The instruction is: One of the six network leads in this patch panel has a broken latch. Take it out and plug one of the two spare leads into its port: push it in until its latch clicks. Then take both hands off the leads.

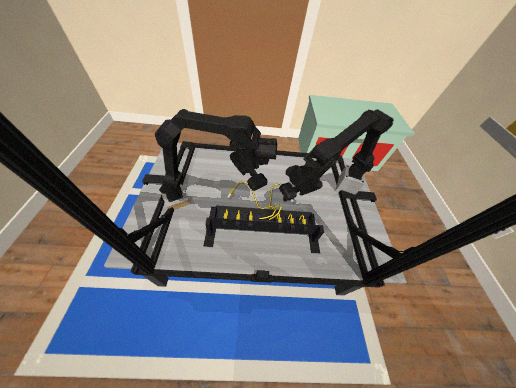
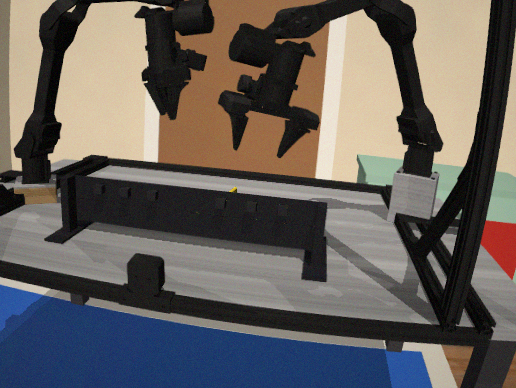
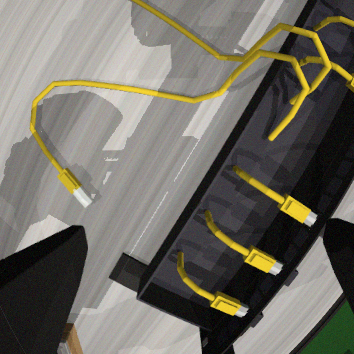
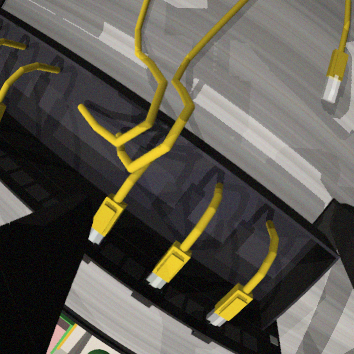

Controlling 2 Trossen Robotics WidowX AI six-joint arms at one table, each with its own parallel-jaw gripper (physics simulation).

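Note:
The black patch panel stands across the middle of the table. Six yellow leads are plugged into it, three on the left and three on the right. One spare lead's plug lies on the table behind the panel, the other spare plug farther right. My left gripper is open and empty above the left spare. My right gripper is open and empty above the panel's right half.
Black frame rails run around the grey table. A small black box sits on the front rail. A wooden block lies by the left arm's base. A mint cabinet stands at the back right.

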